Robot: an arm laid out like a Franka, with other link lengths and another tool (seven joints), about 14 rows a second.
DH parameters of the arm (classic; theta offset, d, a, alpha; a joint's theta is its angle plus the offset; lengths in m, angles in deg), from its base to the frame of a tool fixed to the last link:
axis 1: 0 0.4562 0 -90
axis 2: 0 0 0 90
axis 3: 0 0.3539 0.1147 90
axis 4: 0 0 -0.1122 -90
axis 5: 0 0.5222 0 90
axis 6: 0 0 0.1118 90
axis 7: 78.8 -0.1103 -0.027 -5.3
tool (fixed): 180 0.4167 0 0
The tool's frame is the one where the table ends.
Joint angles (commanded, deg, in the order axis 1, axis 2, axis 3, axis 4, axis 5, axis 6, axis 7), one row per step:
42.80, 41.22, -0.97, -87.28, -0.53, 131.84, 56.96
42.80, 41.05, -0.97, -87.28, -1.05, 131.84, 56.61
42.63, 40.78, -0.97, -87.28, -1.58, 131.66, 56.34
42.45, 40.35, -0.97, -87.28, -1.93, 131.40, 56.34
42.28, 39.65, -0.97, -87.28, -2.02, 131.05, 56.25
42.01, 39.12, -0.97, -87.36, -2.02, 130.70, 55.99
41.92, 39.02, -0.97, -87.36, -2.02, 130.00, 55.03
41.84, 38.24, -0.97, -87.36, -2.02, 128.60, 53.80
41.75, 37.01, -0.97, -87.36, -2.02, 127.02, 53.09
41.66, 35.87, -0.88, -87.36, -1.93, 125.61, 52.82
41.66, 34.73, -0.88, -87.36, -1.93, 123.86, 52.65
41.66, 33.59, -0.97, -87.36, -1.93, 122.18, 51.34
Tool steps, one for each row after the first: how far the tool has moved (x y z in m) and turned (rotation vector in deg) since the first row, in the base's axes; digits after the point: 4 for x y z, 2 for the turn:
0.0014, -0.0008, 0.0024, -0.21, -0.40, 0.67
0.0044, -0.0037, 0.0061, -0.48, -0.75, 1.09
0.0079, -0.0058, 0.0122, -0.58, -1.06, 1.12
0.0115, -0.0066, 0.0227, -0.41, -1.37, 1.08
0.0147, -0.0097, 0.0296, -0.36, -1.45, 1.05
0.0130, -0.0135, 0.0297, -0.83, -1.02, 1.90
0.0112, -0.0174, 0.0392, -1.31, -0.58, 3.00
0.0106, -0.0203, 0.0556, -1.59, -0.33, 3.56
0.0091, -0.0216, 0.0710, -1.68, -0.05, 3.71
0.0062, -0.0244, 0.0857, -2.09, 0.41, 3.82
0.0038, -0.0290, 0.1005, -2.54, 0.78, 5.00

